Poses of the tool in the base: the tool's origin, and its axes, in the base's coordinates. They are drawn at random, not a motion.
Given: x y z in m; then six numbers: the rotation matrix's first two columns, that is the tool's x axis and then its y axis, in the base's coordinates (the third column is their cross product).
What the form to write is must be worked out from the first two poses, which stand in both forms.
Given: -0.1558, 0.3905, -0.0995, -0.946, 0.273, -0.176, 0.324, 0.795, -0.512
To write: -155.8, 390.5, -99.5, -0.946, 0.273, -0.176, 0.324, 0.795, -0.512
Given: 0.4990, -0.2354, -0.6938, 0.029, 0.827, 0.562, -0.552, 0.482, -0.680
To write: 499.0, -235.4, -693.8, 0.029, 0.827, 0.562, -0.552, 0.482, -0.680
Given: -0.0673, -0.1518, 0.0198, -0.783, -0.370, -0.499, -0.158, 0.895, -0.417
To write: -67.3, -151.8, 19.8, -0.783, -0.370, -0.499, -0.158, 0.895, -0.417
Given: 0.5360, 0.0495, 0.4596, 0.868, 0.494, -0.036, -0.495, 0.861, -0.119
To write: 536.0, 49.5, 459.6, 0.868, 0.494, -0.036, -0.495, 0.861, -0.119
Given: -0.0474, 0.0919, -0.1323, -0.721, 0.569, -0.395, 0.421, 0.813, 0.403
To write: -47.4, 91.9, -132.3, -0.721, 0.569, -0.395, 0.421, 0.813, 0.403
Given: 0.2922, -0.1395, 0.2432, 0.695, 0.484, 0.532, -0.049, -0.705, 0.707
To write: 292.2, -139.5, 243.2, 0.695, 0.484, 0.532, -0.049, -0.705, 0.707
